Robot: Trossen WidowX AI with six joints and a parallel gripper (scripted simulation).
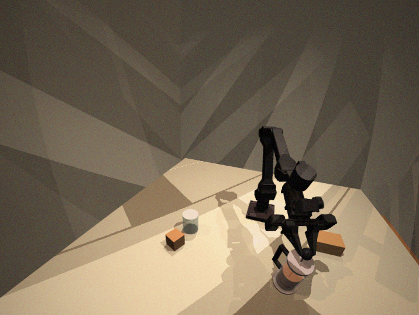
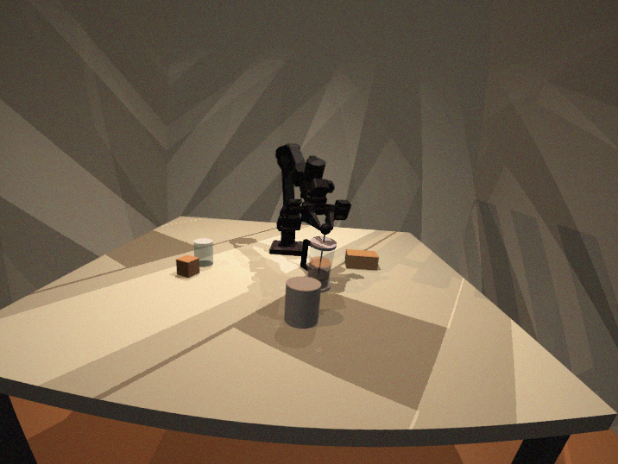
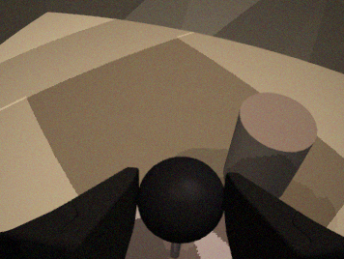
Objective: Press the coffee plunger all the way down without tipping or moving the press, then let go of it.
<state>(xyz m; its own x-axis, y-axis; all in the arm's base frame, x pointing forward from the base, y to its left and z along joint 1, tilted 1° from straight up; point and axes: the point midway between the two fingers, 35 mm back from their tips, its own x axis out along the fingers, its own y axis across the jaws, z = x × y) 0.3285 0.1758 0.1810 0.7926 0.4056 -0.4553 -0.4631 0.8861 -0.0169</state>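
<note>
Right now my gripper tip is 9 cm above the coffee press, 3 cm past it and 2 cm to the left of it.
</note>
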